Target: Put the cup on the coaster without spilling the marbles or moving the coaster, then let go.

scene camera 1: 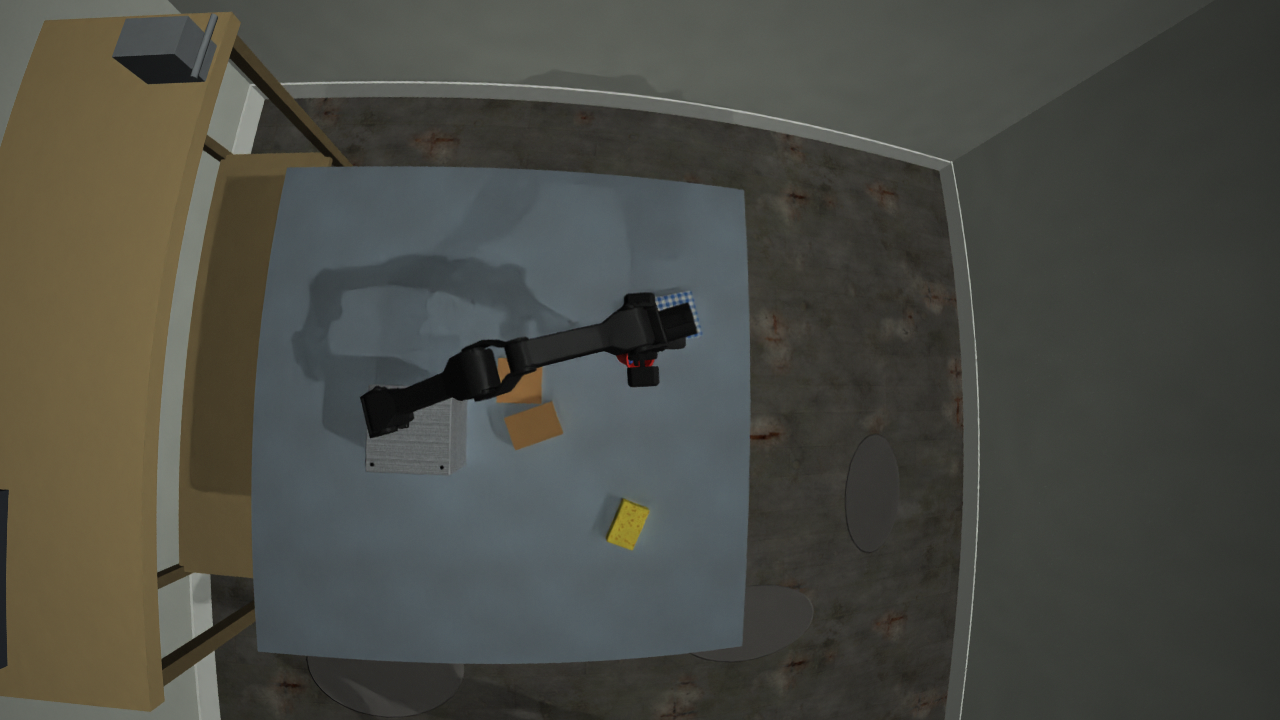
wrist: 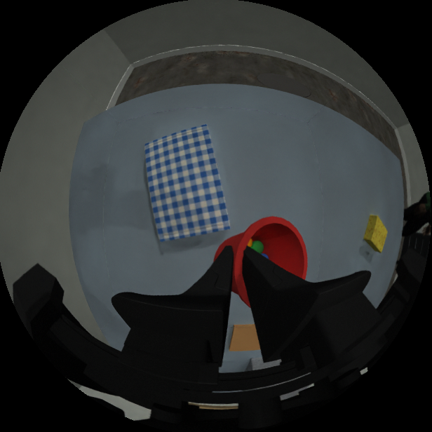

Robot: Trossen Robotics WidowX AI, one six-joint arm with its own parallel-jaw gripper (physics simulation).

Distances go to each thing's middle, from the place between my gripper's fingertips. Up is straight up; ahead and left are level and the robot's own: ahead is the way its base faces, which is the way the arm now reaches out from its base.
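Labels:
Red cup (wrist: 283, 244): my hand is 20 mm to the left of it, 20 mm past it and 20 mm above it. Counted from my hand, the coaster (scene camera 1: 528, 390) is 60 mm to the right, 290 mm behind and 130 mm below; the brown block (scene camera 1: 540, 423) is 170 mm to the right, 260 mm behind and 120 mm below.

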